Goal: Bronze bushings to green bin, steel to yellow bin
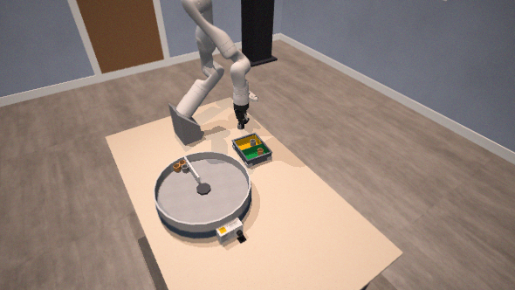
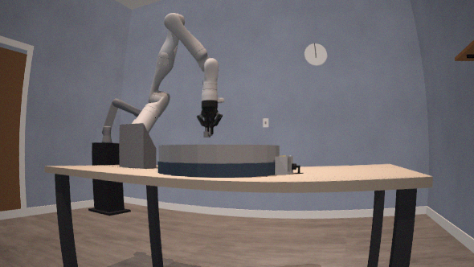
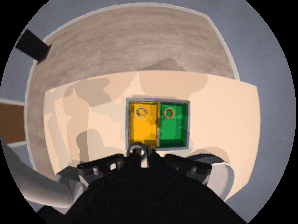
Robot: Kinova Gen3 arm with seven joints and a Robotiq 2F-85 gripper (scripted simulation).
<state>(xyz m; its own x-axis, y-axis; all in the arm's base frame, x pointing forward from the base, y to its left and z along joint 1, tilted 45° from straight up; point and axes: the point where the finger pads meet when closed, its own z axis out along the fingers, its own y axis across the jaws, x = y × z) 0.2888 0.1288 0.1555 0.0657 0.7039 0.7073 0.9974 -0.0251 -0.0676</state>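
The bin lies 50 mm ahead of my hand, 30 mm to the left of it and 150 mm below it. Round my hand: grey turntable: 190 mm ahead, 310 mm to the right, 120 mm below.
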